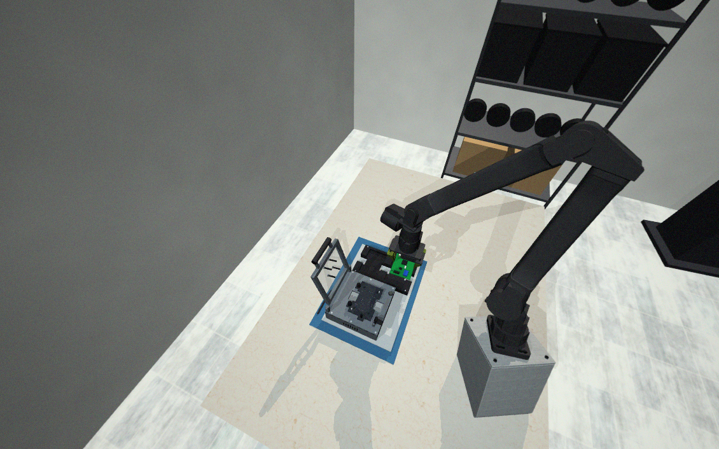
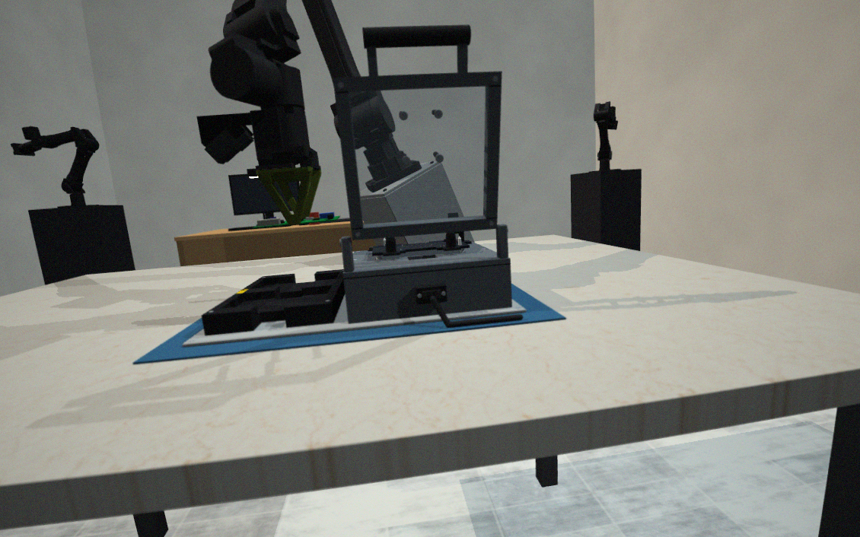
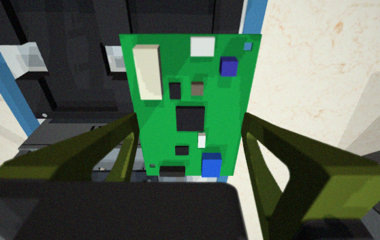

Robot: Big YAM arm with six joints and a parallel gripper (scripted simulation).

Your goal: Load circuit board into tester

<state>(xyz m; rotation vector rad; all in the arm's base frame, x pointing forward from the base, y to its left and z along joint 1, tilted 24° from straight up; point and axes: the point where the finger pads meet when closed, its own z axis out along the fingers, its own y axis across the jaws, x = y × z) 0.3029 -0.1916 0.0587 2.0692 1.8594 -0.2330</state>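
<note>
Right now the green circuit board is right at my hand. The rest, counted from my hand: latch hook: 50 mm ahead, 220 mm to the left, 30 mm below; then dark plate: 100 mm ahead, 150 mm to the left, 40 mm below; then clear lid: 220 mm ahead, 130 mm to the left, 70 mm above.
</note>
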